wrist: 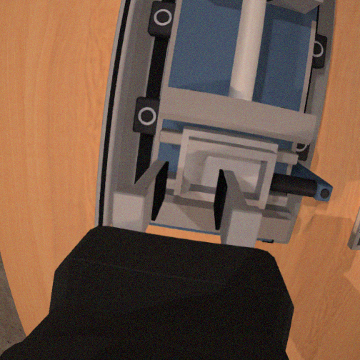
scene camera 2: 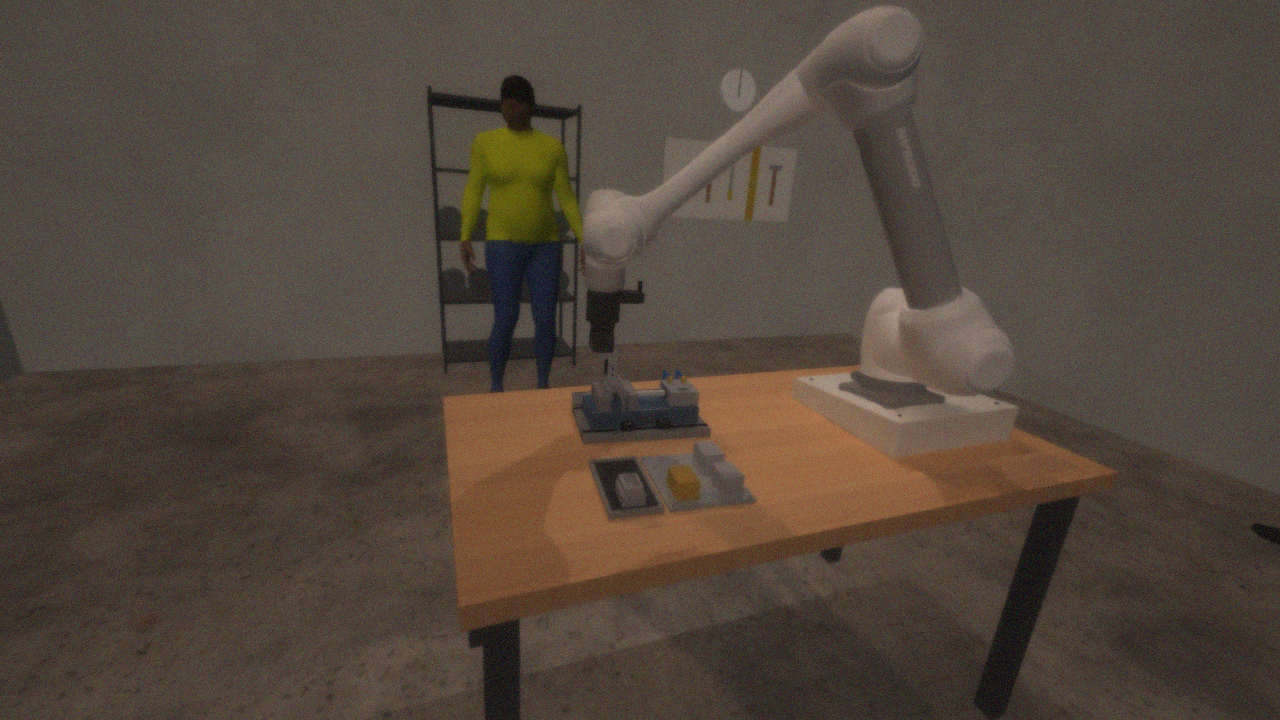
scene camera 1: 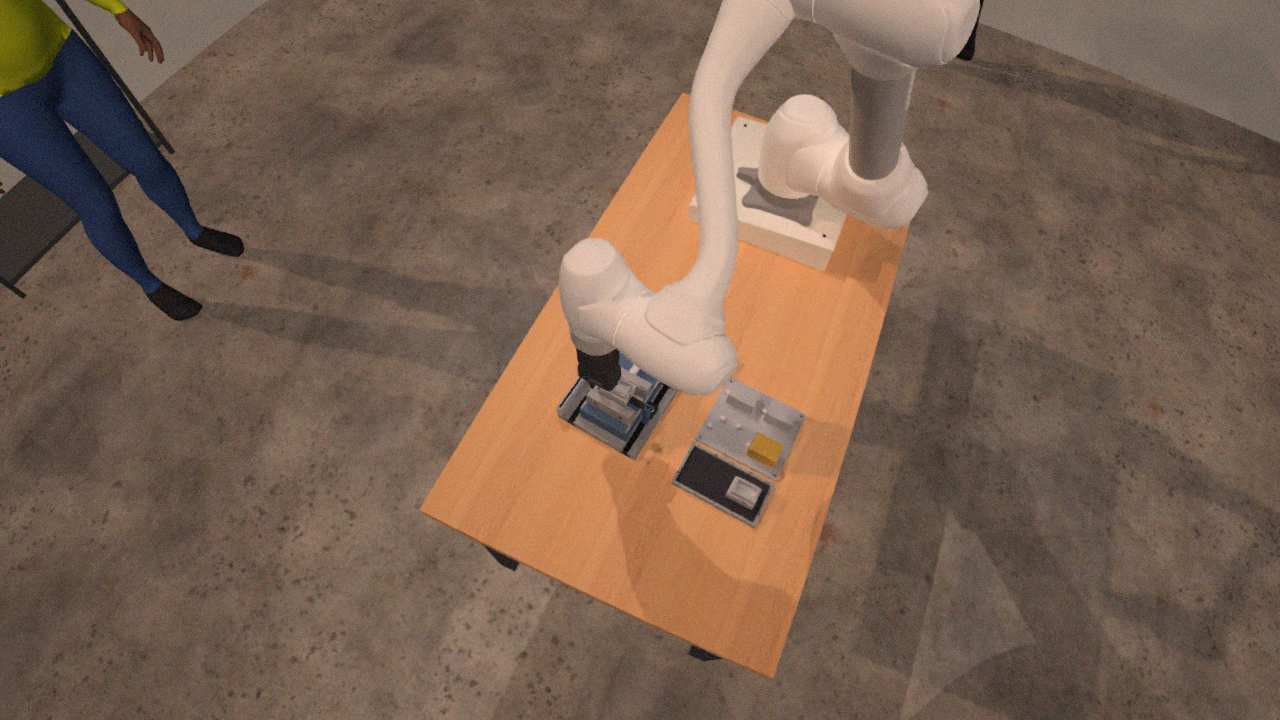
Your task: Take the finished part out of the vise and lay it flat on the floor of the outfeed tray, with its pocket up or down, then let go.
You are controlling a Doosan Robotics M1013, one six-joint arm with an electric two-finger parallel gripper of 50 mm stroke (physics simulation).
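Places are measured from the arm's base along level axes (x back, y right, z up), in metres.
Pixels of known places: gripper, fingertip midpoint: (scene camera 2: 609,375) (scene camera 1: 607,381); arm's base, origin of the base link: (scene camera 2: 889,395) (scene camera 1: 784,192).
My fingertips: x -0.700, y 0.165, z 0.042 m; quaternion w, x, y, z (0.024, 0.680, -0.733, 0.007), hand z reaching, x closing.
For each thing: its top centre in the pictures, then the offset to it from my fingertips.
- vise, middle of its top: (scene camera 1: 633,363) (scene camera 2: 640,384) dx +0.070, dy -0.026, dz -0.019 m
- pale pocketed part, middle of its top: (scene camera 2: 631,480) (scene camera 1: 746,489) dx -0.062, dy -0.336, dz -0.077 m
- grey plate, middle of its top: (scene camera 2: 695,476) (scene camera 1: 752,426) dx +0.087, dy -0.303, dz -0.110 m
- yellow block, middle of its top: (scene camera 2: 683,474) (scene camera 1: 766,447) dx +0.040, dy -0.344, dz -0.074 m
The vise (scene camera 1: 611,417) (scene camera 2: 637,413) (wrist: 207,50) stands on the table. The finished part (wrist: 229,137), a pale block with a rectangular pocket facing up, sits between its jaws. My gripper (scene camera 1: 615,388) (scene camera 2: 612,363) (wrist: 191,183) points down at the vise, part open and empty. In the wrist view the left finger appears left of the part and the right finger overlaps its pocket. I cannot tell whether the fingertips reach below the part's rim. The outfeed tray (scene camera 1: 707,474) (scene camera 2: 612,468), with a dark floor, holds another pale pocketed part (scene camera 1: 744,490) (scene camera 2: 630,489) at one end.
A grey plate (scene camera 1: 733,435) (scene camera 2: 663,465) beside the tray carries a yellow block (scene camera 1: 765,448) (scene camera 2: 683,481) and grey blocks. A black handle (wrist: 295,185) projects right of the vised part. The white robot base (scene camera 1: 769,236) (scene camera 2: 948,434) is at the table's other end.
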